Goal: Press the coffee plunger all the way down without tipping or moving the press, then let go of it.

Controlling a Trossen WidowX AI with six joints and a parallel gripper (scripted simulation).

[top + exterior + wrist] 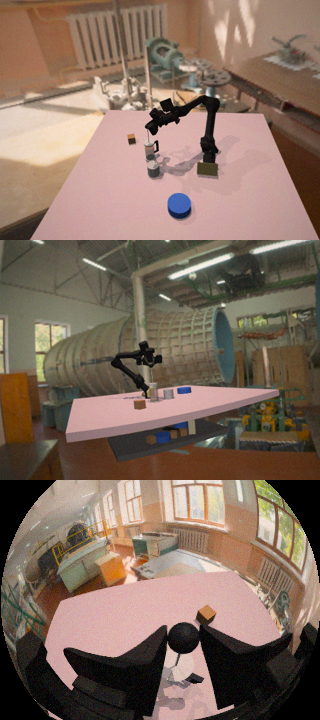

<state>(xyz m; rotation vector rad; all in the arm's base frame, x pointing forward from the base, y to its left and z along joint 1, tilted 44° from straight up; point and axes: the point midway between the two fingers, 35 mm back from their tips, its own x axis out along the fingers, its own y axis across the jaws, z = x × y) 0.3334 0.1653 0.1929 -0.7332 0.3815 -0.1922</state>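
Right now the glass coffee press is 2 cm behind my gripper tip, 1 cm to the right of it and 13 cm below it. From my gripper tip the other things lie so: grey cylinder: 7 cm behind, 12 cm to the left, 22 cm below.
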